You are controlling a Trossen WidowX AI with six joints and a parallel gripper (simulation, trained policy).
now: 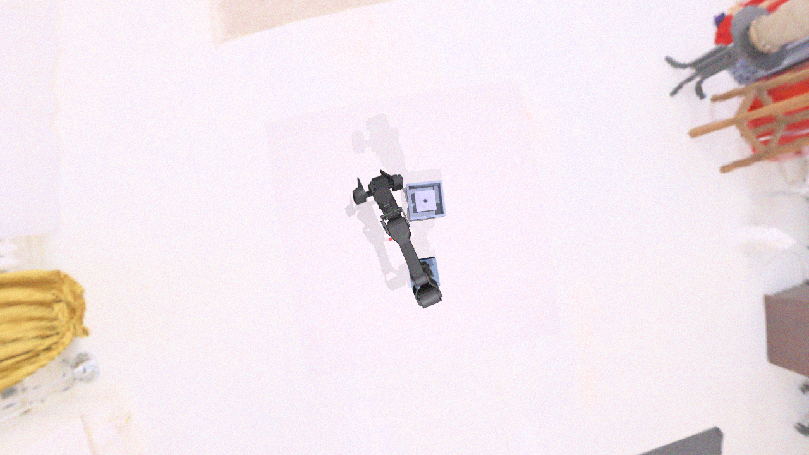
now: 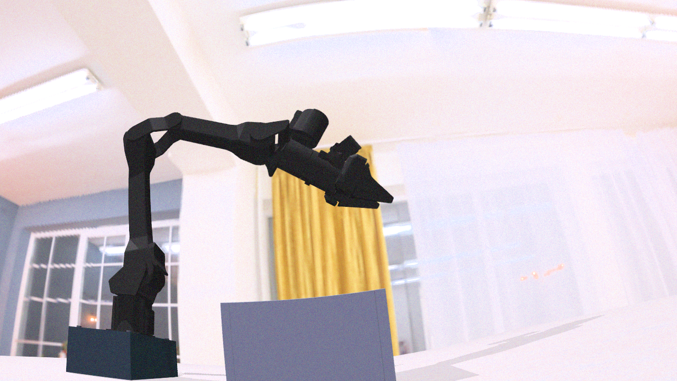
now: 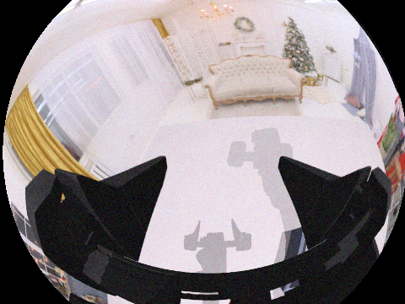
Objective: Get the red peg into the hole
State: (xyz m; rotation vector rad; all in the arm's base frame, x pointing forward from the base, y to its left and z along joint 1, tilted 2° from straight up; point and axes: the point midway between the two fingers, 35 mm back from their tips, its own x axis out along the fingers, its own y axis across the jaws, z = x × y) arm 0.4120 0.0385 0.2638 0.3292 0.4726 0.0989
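My gripper tip is now 26 cm past the red peg, 3 cm to the right of it and 26 cm above it. Round my gripper tip: grey-blue box: 16 cm behind, 18 cm to the right, 28 cm below.
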